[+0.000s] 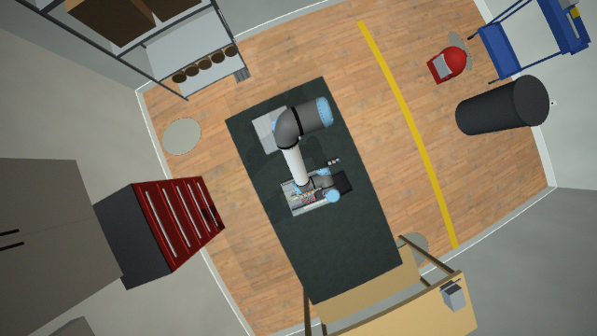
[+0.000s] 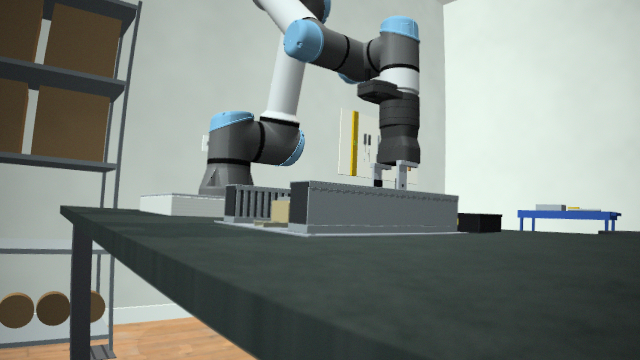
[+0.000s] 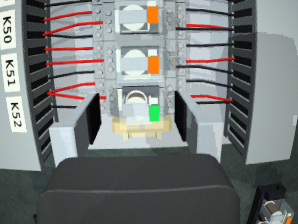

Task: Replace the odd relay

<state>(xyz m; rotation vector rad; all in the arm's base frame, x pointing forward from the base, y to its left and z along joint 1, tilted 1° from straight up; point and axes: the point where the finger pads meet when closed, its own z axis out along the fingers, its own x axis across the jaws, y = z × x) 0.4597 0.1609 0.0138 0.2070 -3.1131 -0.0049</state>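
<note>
The white relay is 20 mm below my hand. Round my hand: tray (10 mm ahead, 170 mm to the left, 60 mm below); then panel (10 mm ahead, 100 mm to the right, 70 mm below).
</note>
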